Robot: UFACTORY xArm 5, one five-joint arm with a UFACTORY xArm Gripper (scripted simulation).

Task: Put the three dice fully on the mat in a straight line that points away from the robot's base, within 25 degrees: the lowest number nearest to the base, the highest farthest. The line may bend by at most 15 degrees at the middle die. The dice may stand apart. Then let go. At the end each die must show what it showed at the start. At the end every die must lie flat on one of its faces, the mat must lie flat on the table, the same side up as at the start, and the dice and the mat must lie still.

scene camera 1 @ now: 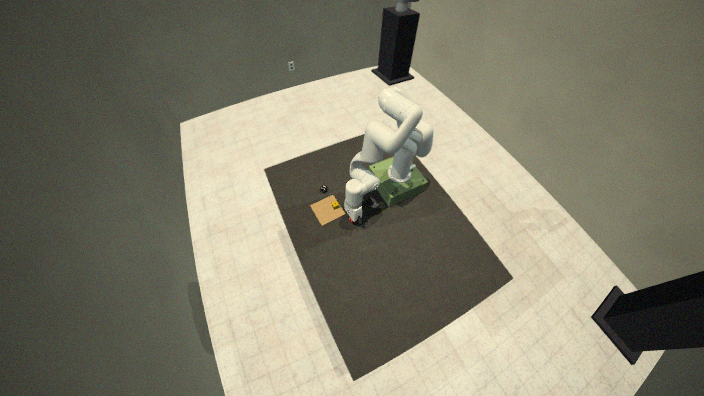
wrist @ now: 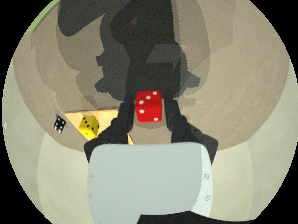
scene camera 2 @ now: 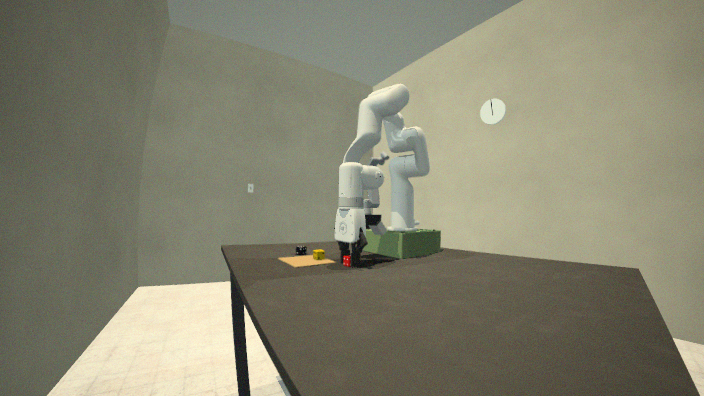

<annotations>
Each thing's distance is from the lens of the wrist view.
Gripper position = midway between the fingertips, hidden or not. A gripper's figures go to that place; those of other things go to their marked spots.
my gripper (wrist: 148, 99): 0.14 m
red die (wrist: 148, 106): 0.11 m
</annotations>
